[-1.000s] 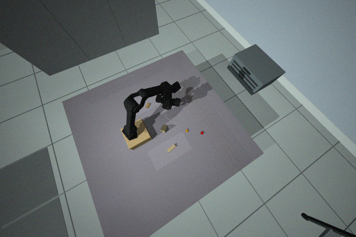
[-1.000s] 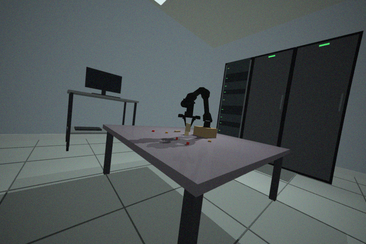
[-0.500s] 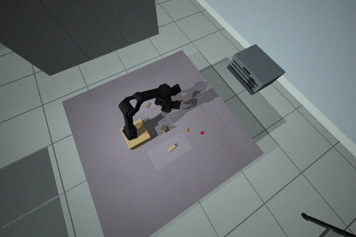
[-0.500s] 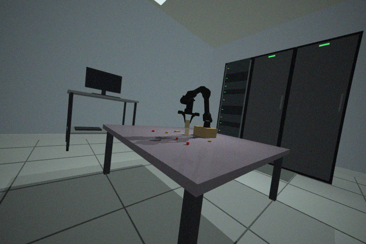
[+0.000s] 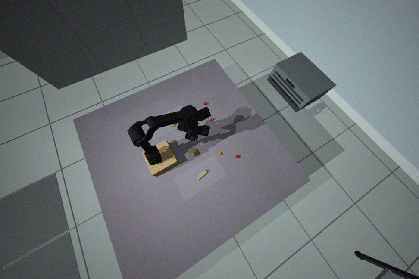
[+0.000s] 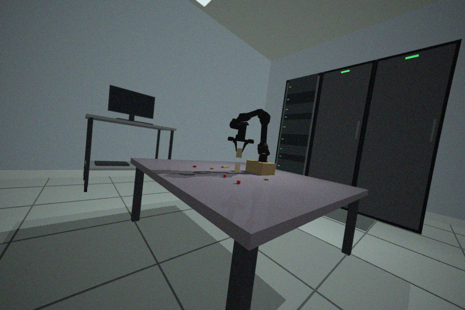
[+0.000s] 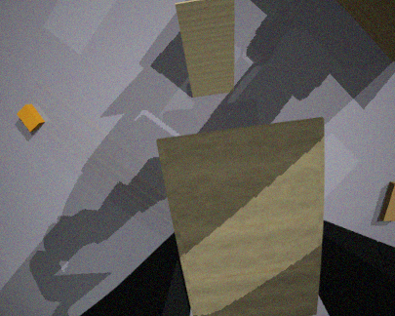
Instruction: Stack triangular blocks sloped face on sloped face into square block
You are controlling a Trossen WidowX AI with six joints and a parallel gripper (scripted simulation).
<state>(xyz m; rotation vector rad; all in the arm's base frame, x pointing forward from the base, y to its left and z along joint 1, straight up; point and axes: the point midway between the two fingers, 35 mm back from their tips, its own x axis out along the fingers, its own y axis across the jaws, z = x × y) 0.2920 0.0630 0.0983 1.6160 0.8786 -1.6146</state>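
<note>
The tan wooden triangular block lies 14 cm below my gripper tip, 8 cm to the right of it and 6 cm behind it. The rest, counted from my gripper tip: tan triangular block (1 cm above); then orange cube (15 cm to the right, 15 cm below, 13 cm ahead); then thin tan bar (25 cm to the right, 15 cm below, 4 cm behind).
</note>
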